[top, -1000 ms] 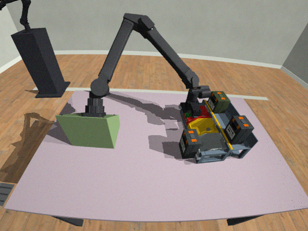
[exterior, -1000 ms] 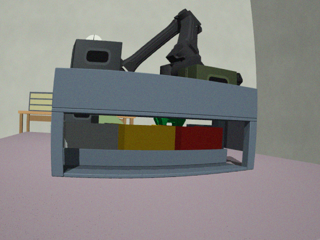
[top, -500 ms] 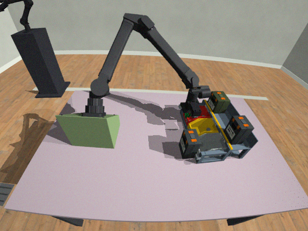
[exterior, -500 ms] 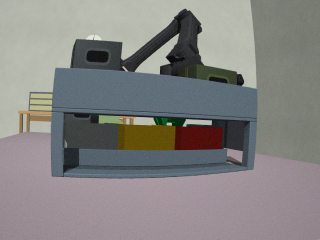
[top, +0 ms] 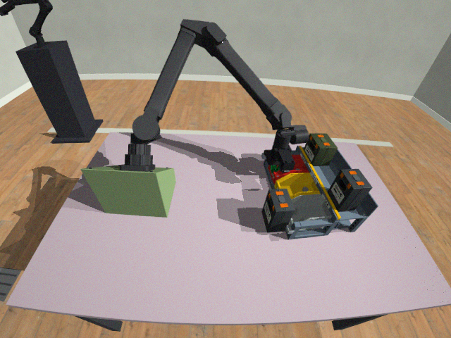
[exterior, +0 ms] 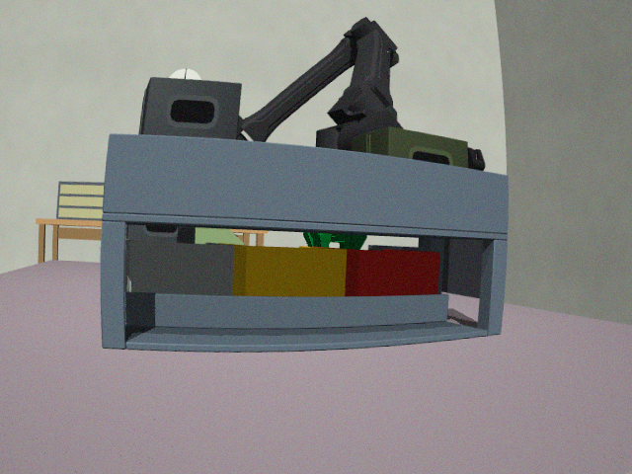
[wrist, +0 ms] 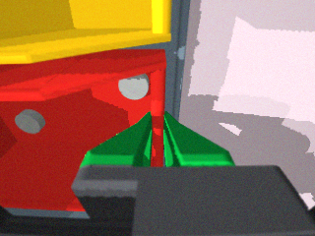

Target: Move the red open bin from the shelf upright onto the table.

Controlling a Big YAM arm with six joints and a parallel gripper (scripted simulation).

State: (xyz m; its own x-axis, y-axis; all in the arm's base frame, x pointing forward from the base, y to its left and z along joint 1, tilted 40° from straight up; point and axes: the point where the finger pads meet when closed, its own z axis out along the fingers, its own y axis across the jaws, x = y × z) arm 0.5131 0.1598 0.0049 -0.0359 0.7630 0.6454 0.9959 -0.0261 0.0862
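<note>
Now: the red open bin 80 mm ahead of my hand and 10 mm above it. From my hand the other things lie so: grey bin: 220 mm to the right, 90 mm ahead, 10 mm above; yellow bin: 110 mm to the right, 80 mm ahead, 10 mm above.
</note>
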